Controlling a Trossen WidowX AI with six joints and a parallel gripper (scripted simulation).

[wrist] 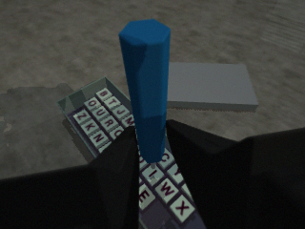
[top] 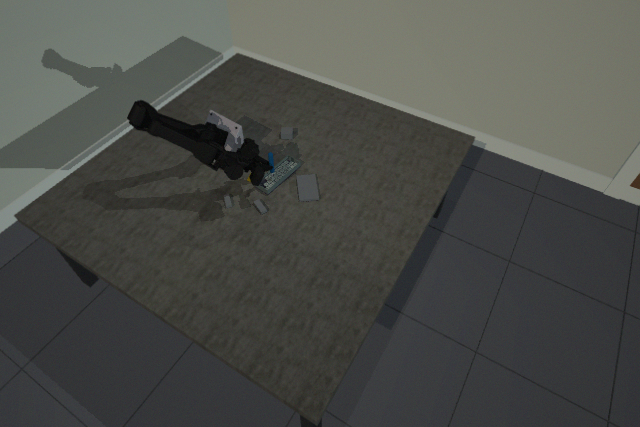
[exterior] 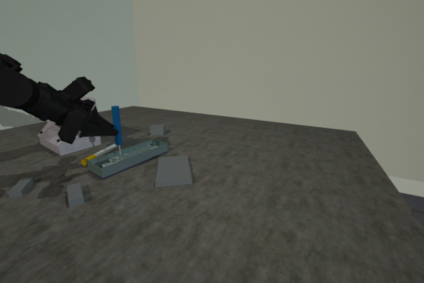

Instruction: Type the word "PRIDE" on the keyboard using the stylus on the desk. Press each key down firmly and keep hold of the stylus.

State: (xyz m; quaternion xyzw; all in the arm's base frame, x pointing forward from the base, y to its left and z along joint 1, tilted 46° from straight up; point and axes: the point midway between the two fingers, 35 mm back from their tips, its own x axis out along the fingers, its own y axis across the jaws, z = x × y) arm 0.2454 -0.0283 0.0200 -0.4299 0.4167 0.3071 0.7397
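Now: the yellow-and-white pen 9 cm behind my gripper tip, 8 cm below it and 1 cm to the right of it. Round my gripper tip: flat grey slab 13 cm ahead, 8 cm below, 4 cm to the left; then blue stylus 2 cm below.
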